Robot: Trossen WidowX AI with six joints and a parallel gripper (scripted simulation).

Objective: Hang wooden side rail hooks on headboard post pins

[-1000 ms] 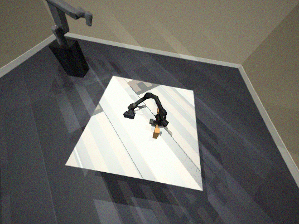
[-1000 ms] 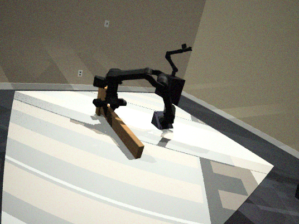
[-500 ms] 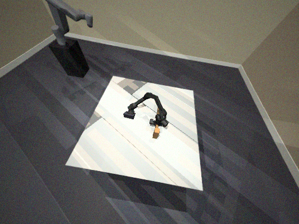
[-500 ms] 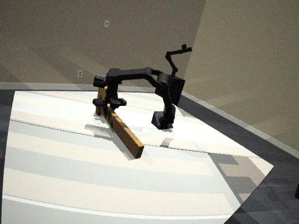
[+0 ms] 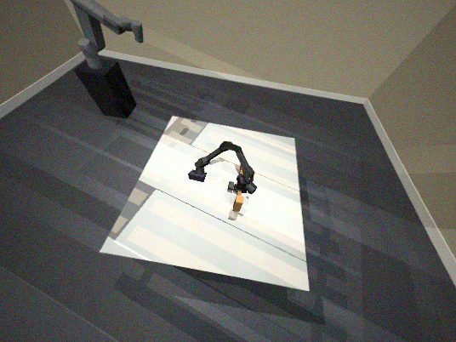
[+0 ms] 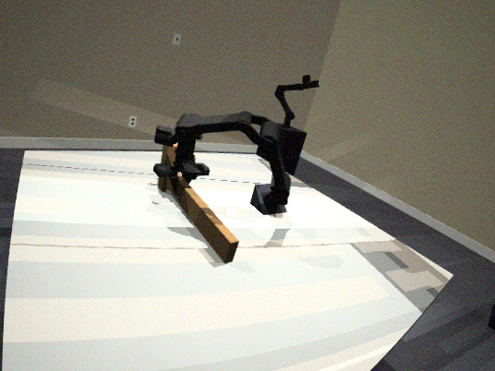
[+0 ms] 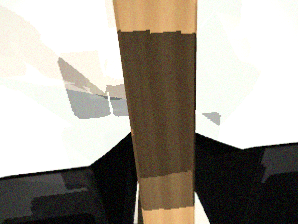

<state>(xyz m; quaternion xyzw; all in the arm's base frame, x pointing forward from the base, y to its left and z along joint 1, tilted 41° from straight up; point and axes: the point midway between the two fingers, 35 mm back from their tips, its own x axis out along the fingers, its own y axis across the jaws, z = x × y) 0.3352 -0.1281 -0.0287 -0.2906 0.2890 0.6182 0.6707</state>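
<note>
Now: the headboard post 110 mm to the right of my gripper tip and 40 mm above it.
</note>
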